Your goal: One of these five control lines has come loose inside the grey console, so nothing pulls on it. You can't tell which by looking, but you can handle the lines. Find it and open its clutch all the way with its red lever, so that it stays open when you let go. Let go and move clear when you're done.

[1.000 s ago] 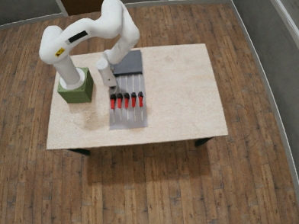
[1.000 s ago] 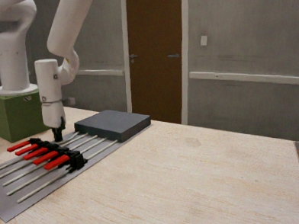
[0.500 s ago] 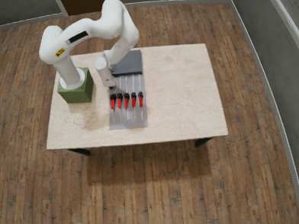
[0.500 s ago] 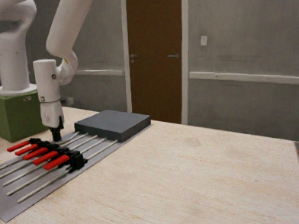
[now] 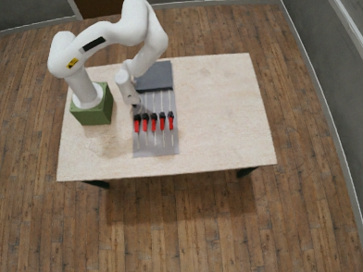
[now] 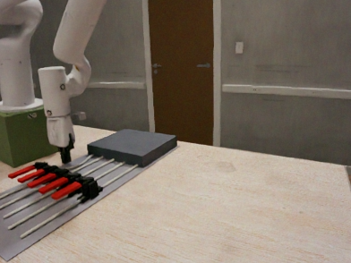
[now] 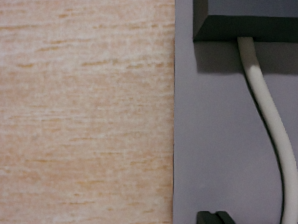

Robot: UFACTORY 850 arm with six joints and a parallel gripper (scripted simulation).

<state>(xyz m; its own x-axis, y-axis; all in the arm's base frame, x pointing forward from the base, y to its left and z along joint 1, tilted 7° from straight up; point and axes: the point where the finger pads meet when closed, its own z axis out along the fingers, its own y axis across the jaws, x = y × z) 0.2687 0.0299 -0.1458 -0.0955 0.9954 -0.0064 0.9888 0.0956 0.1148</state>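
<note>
Now: the grey base plate 150 mm ahead of my hand, 240 mm to the right of it and 30 mm below it.
</note>
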